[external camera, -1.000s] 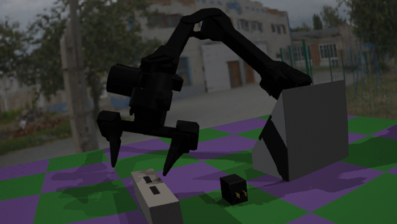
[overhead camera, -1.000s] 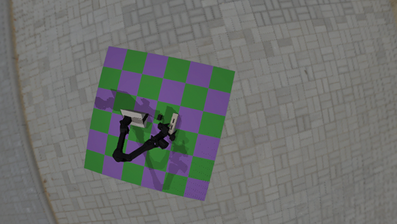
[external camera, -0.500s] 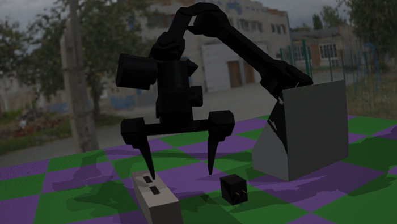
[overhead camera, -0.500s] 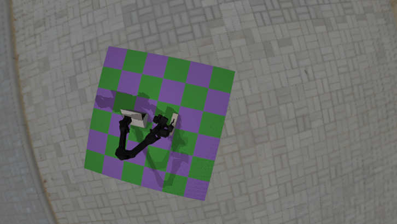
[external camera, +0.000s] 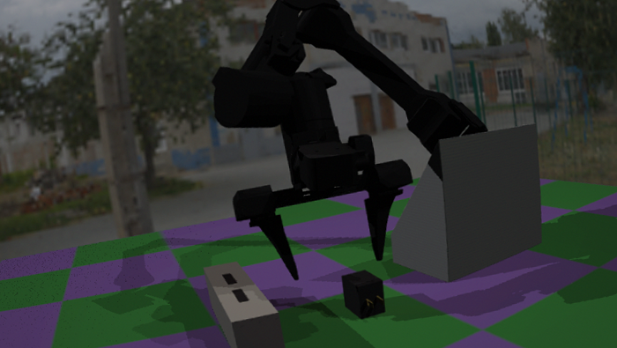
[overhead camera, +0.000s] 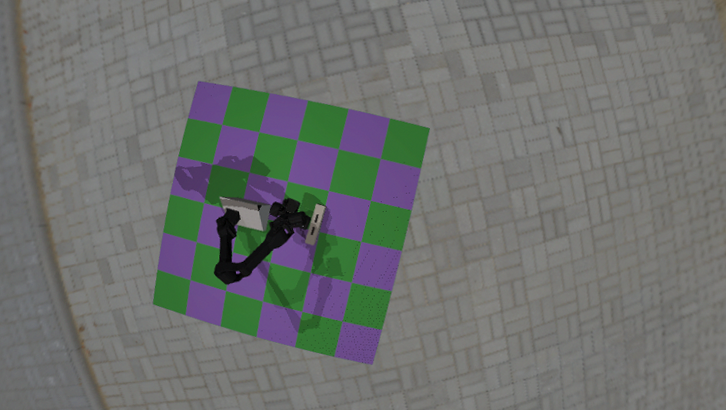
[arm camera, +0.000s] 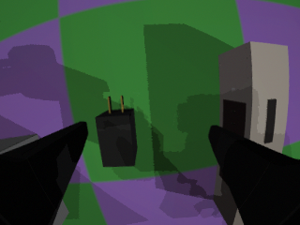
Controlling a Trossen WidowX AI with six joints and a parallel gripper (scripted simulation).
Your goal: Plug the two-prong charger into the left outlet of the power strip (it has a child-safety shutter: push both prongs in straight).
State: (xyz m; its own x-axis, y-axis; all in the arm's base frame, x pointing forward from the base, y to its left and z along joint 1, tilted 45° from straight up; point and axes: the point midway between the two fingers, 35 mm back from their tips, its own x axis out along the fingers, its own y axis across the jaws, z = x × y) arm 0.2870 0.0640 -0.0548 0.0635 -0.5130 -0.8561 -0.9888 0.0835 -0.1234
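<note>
Now: the black two-prong charger 40 mm below my gripper tip and 30 mm behind it.
</note>
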